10 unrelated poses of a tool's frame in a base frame.
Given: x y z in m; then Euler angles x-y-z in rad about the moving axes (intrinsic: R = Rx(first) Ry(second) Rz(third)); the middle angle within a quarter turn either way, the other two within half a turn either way.
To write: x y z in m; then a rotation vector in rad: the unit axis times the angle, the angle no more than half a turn. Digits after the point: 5 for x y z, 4 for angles.
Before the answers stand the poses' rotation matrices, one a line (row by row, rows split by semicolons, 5 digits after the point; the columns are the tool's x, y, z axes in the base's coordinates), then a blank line. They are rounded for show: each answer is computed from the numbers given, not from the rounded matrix.
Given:
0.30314 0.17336 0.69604 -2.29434 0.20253 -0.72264
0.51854 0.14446 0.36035 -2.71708 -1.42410 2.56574
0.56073 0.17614 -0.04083 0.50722 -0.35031 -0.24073
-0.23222 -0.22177 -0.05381 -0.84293 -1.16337 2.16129
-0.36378 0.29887 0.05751 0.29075 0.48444 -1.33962
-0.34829 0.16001 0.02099 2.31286 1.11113 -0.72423
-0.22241 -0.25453 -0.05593 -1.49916 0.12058 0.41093
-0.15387 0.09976 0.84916 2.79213 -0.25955 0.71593
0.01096 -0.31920 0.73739 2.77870 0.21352 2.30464
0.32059 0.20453 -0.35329 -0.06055 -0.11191 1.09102
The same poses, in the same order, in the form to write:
0.73473 0.64785 0.20115; 0.32478 -0.59628 0.73415; 0.59556 -0.47407 -0.64851
-0.12260 -0.07960 -0.98926; -0.83796 0.54240 0.06020; 0.53179 0.83634 -0.13320
0.91218 0.22393 -0.34319; -0.37029 0.80915 -0.45625; 0.17552 0.54326 0.82101
-0.22062 -0.32915 -0.91814; 0.17097 -0.93981 0.29584; -0.96026 -0.09171 0.26361
0.20276 0.86139 0.46571; -0.90195 0.34946 -0.25369; -0.38127 -0.36861 0.84779
0.33230 0.29394 0.89620; 0.94254 -0.06852 -0.32700; -0.03471 0.95336 -0.29982
0.91009 -0.39656 0.12029; -0.08140 0.11354 0.99019; -0.40633 -0.91096 0.07106
0.72921 -0.63434 -0.25665; -0.68295 -0.65121 -0.33092; 0.04279 0.41659 -0.90809
-0.65452 -0.72574 0.21190; -0.74462 0.57025 -0.34692; 0.13094 -0.38485 -0.91364
0.45869 -0.88155 -0.11168; 0.88859 0.45474 0.06013; -0.00223 -0.12682 0.99192

0.30314 0.17336 0.69604 -2.2356 -0.7298 -0.5978
0.51854 0.14446 0.36035 0.8040 -1.5757 -0.7856
0.56073 0.17614 -0.04083 0.5417 -0.2811 -0.3221
-0.23222 -0.22177 -0.05381 -1.7229 0.1872 2.2233
-0.36378 0.29887 0.05751 -0.0803 0.5919 -1.2323
-0.34829 0.16001 0.02099 1.5832 1.1511 0.8020
-0.22241 -0.25453 -0.05593 -1.4498 0.4016 0.2403
-0.15387 0.09976 0.84916 2.5263 -1.0120 -0.1643
0.01096 -0.31920 0.73739 -1.2851 2.7430 -0.6396
0.32059 0.20453 -0.35329 -0.1154 -0.0676 1.0929

